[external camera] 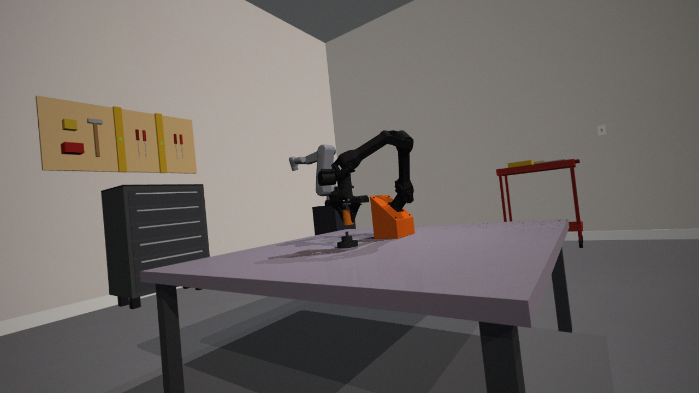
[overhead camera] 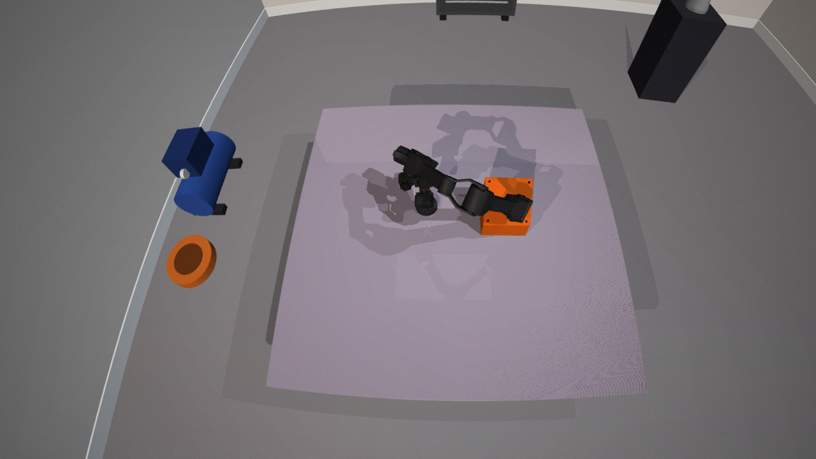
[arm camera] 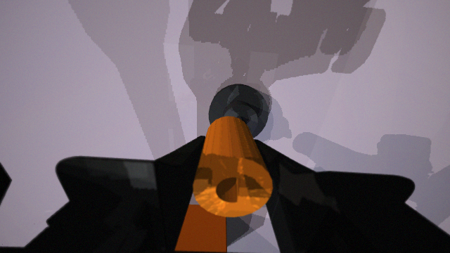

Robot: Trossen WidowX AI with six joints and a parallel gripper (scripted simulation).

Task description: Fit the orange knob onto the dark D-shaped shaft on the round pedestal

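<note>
The short shaft is 2 cm to the right of my gripper tip and 7 cm below it. Round my gripper tip: orange knob: 2 cm above.
</note>
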